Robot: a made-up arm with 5 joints. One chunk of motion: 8 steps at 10 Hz.
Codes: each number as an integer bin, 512 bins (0 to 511) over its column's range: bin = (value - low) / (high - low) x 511, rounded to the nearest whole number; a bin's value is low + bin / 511 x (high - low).
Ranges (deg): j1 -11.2..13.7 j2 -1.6..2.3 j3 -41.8..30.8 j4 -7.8..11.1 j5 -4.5..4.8
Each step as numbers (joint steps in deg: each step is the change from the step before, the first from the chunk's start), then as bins.
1 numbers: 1.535 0.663 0.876 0.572 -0.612
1 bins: 261 297 300 226 214
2 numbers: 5.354 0.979 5.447 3.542 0.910
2 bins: 340 338 333 307 297
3 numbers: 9.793 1.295 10.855 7.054 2.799
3 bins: 431 379 371 402 401
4 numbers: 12.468 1.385 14.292 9.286 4.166
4 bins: 486 391 395 462 476
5 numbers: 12.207 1.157 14.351 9.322 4.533
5 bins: 480 361 395 463 496
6 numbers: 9.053 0.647 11.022 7.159 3.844
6 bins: 416 294 372 404 458
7 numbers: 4.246 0.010 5.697 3.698 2.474
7 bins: 317 211 334 311 383
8 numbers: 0.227 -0.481 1.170 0.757 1.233
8 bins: 235 147 302 231 315
